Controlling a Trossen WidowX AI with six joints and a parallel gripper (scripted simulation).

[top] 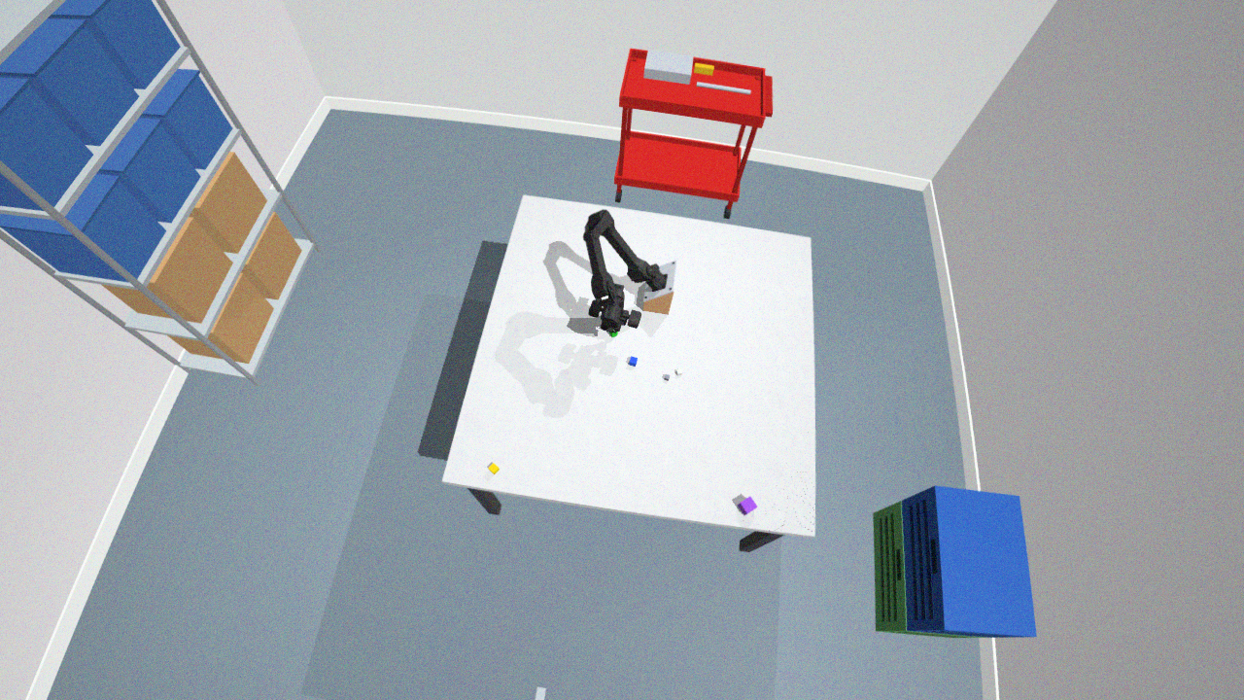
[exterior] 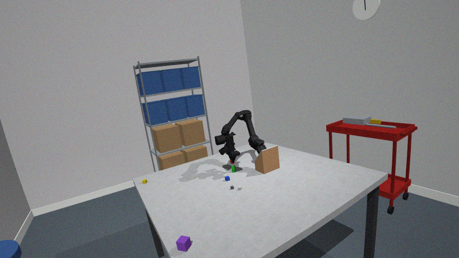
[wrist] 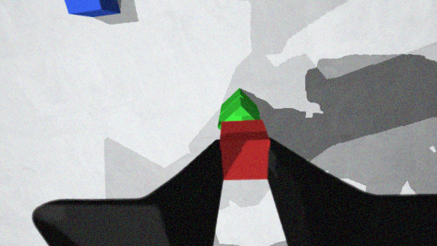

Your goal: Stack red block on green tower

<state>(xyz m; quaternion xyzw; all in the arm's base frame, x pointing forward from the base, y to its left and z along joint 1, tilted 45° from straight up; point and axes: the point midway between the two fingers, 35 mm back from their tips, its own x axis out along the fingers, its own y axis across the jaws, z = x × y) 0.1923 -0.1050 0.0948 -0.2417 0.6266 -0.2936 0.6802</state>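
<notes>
Right now my gripper tip is 10 cm to the right of the blue cube, 10 cm short of it and 6 cm above it. Also, from my gripper tip: red block (right at my gripper tip); white cube (27 cm to the left, 11 cm ahead, 7 cm below); dark grey cube (23 cm to the left, 14 cm ahead, 7 cm below).
</notes>
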